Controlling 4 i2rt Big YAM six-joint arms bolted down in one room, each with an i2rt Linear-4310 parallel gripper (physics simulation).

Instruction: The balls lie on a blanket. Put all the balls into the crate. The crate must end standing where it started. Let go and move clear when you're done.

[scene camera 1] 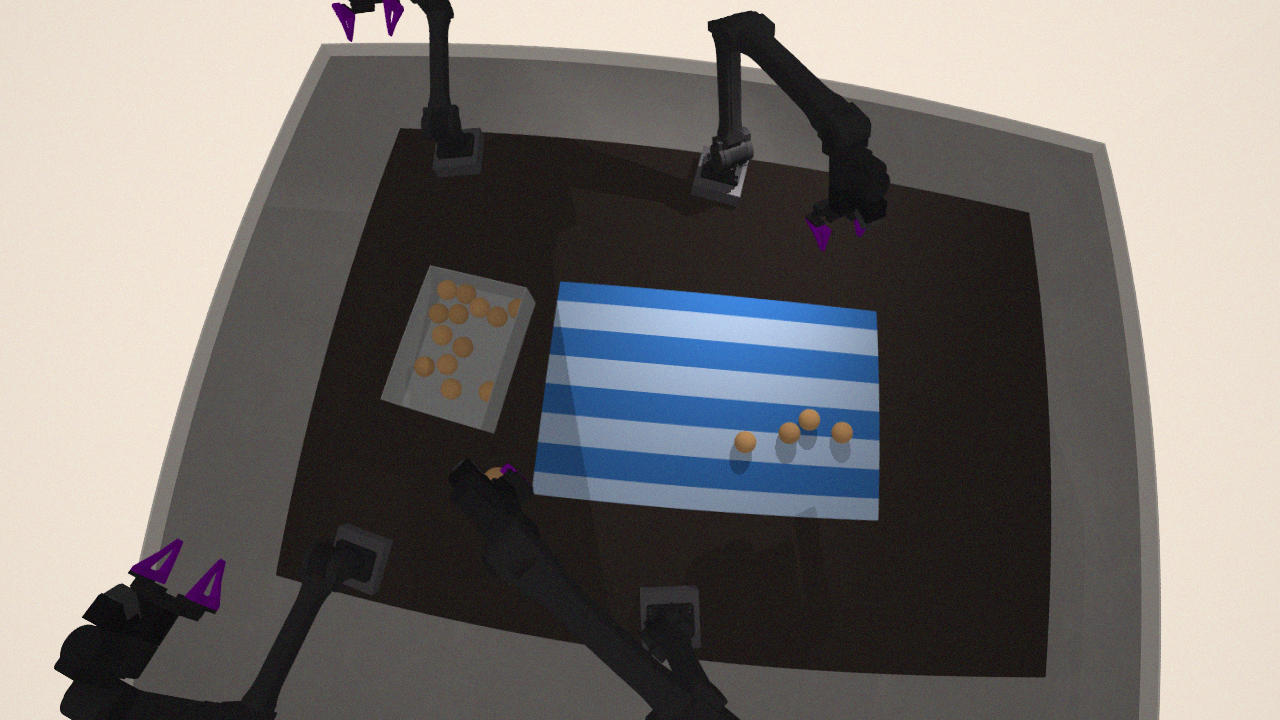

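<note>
A grey crate (417, 337) stands left of the striped blanket (626, 429) with many orange balls inside. Several balls lie on the blanket's right part, among them one ball (744, 441) and another ball (842, 432). The bottom-centre arm's gripper (497, 474) is between crate and blanket, shut on an orange ball that shows partly beside a purple fingertip. The upper-right arm's gripper (839, 232) is open above the blanket's top right in the picture. The top-left arm's gripper (369, 21) and the bottom-left arm's gripper (193, 577) are open, away from the crate.
The dark table top (966, 447) carries four arm bases near its edges: top-left base (458, 163), top-centre base (716, 190), bottom-left base (375, 546) and bottom-centre base (669, 594). The bottom-centre arm's forearm reaches diagonally between its base and the crate.
</note>
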